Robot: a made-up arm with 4 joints.
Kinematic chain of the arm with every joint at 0, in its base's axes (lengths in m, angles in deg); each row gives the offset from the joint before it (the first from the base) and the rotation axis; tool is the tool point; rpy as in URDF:
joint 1: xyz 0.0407 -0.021 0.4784 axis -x
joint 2: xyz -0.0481 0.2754 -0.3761 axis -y
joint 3: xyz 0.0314 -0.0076 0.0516 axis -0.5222 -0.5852 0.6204
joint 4: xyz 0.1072 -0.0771 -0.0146 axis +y
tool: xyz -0.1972 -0.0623 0.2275 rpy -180 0 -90
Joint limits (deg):
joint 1: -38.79..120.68
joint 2: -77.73..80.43
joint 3: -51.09..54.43
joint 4: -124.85..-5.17
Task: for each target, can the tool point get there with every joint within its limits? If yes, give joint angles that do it. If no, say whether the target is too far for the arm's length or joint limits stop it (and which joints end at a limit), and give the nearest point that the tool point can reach.
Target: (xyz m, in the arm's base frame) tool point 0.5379 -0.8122 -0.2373
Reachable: no: too far | nearest point 0.1845 -0.5059 0.0398 | short by 0.544 m
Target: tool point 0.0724 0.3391 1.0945
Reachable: no: joint limits stop it (at a limit: joint 1, joint 2, joint 3) | nearest point -0.0288 0.3033 0.5384 | short by 0.566 m
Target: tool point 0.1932 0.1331 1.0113
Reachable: no: joint limits stop it (at a limit: joint 1, joint 2, joint 3) | nearest point 0.0363 0.2769 0.5194 | short by 0.536 m
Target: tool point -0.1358 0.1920 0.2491
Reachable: yes | joints -19.55 -63.03 1.49 -70.61
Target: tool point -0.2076 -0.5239 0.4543
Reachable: yes | joints 107.94 64.93 -33.63 -35.28
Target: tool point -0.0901 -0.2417 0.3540
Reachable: yes | joints 83.69 -22.00 20.72 -35.18
